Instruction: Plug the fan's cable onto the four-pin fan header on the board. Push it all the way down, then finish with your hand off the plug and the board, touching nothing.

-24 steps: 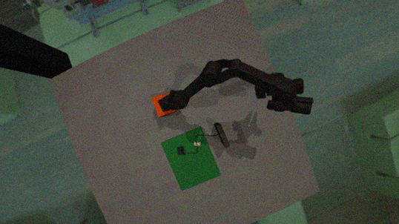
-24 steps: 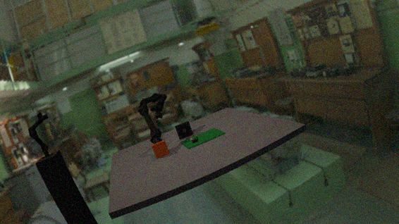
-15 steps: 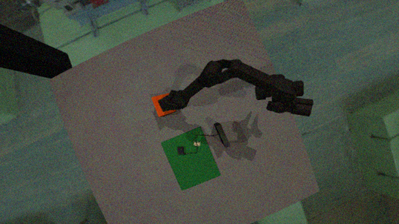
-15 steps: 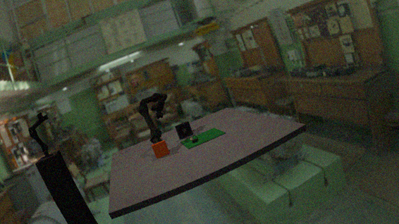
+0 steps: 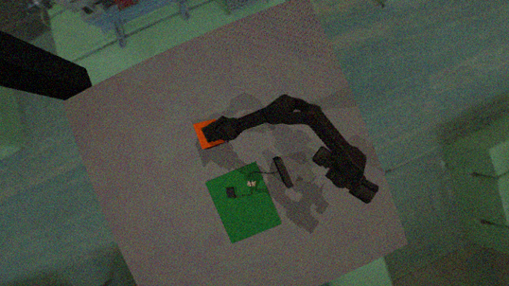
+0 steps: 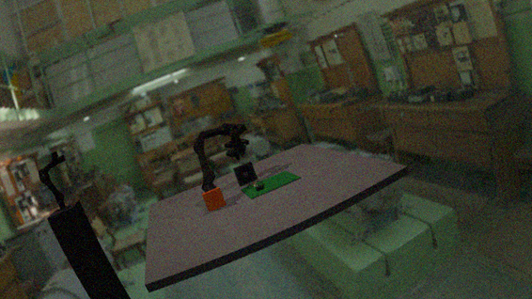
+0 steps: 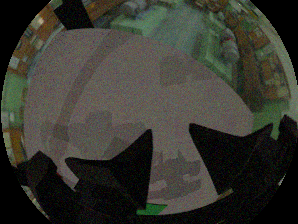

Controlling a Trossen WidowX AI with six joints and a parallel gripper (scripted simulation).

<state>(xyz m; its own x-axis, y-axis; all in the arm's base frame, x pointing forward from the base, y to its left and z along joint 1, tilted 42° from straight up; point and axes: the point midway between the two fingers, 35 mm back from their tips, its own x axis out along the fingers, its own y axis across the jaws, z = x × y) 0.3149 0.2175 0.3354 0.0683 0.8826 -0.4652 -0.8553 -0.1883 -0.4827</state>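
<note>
Now: gripper tip 440 mm to the left of the dark fan plug, 110 mm above it and 60 mm past it. The rest, counted from my gripper tip: green board 420 mm to the right, 140 mm below, 10 mm ahead; then dark fan 210 mm to the right, 60 mm below, 50 mm behind.
</note>
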